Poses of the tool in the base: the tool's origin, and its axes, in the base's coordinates. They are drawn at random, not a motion.
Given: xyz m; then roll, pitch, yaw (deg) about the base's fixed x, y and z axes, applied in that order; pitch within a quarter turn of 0, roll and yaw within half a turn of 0.
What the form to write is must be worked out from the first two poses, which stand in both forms.
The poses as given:
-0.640, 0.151, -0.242, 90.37, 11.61, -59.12
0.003, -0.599, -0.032, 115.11, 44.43, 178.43
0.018, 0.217, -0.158, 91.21, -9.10, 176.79
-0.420, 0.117, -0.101, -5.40, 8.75, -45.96
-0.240, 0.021, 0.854, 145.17, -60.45, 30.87
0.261, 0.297, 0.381, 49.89, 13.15, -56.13
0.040, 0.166, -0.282, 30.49, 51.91, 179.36
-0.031, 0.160, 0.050, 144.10, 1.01, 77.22
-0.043, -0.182, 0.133, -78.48, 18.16, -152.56
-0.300, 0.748, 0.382, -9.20, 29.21, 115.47
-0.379, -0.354, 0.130, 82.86, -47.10, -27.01
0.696, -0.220, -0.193, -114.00, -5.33, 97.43
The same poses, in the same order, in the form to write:
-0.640, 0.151, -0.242, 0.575, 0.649, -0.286, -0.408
0.003, -0.599, -0.032, 0.326, -0.192, 0.784, 0.492
0.018, 0.217, -0.158, 0.037, -0.075, -0.710, -0.699
-0.420, 0.117, -0.101, 0.918, -0.013, 0.088, -0.386
-0.240, 0.021, 0.854, 0.121, 0.835, 0.074, 0.532
0.261, 0.297, 0.381, 0.772, 0.419, -0.106, -0.466
0.040, 0.166, -0.282, 0.120, -0.421, 0.239, 0.867
-0.031, 0.160, 0.050, 0.246, 0.742, 0.596, 0.186
-0.043, -0.182, 0.133, 0.278, -0.029, 0.636, -0.719
-0.300, 0.748, 0.382, 0.498, -0.254, 0.069, 0.826
-0.379, -0.354, 0.130, 0.730, 0.520, -0.433, 0.097
0.696, -0.220, -0.193, 0.388, -0.534, -0.646, 0.383

